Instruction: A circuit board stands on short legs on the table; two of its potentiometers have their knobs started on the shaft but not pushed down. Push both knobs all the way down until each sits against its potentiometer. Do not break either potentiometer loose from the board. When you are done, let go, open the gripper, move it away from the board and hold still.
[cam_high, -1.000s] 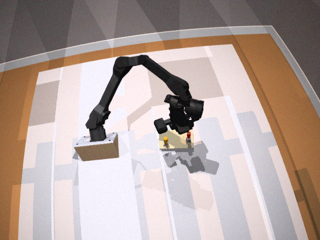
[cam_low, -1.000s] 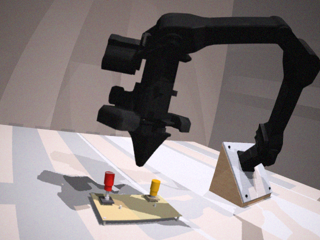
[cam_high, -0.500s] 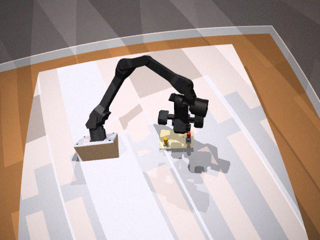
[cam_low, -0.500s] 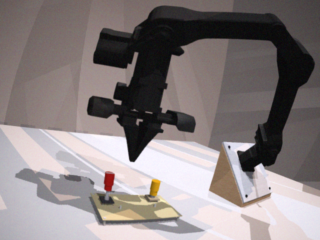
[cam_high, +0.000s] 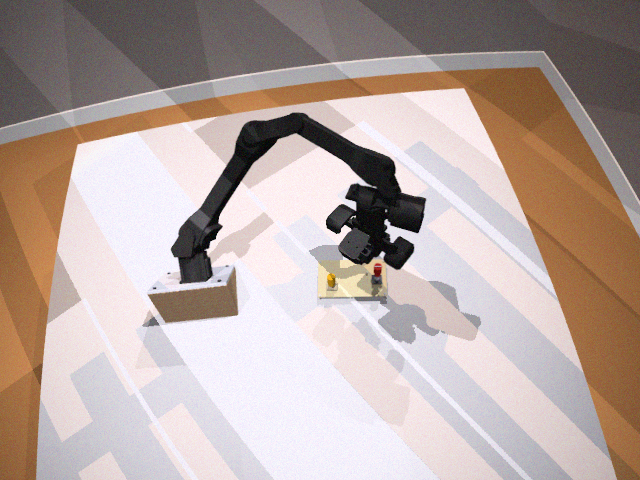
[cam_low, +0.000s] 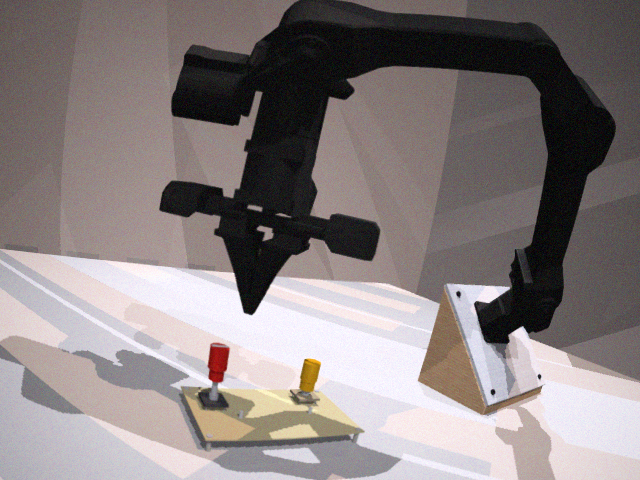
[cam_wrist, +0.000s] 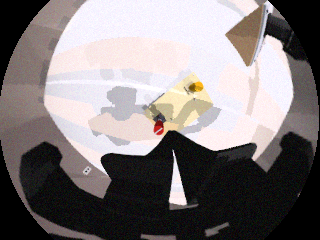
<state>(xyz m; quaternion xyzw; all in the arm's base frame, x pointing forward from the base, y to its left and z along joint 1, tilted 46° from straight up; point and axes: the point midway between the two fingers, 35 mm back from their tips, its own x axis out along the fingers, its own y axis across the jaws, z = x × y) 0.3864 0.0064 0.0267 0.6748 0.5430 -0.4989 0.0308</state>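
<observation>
Right now my gripper tip is 5 cm above the red knob and 2 cm short of it. From my gripper tip the other things lie so: yellow knob 8 cm behind, 7 cm below, 1 cm to the right.
</observation>
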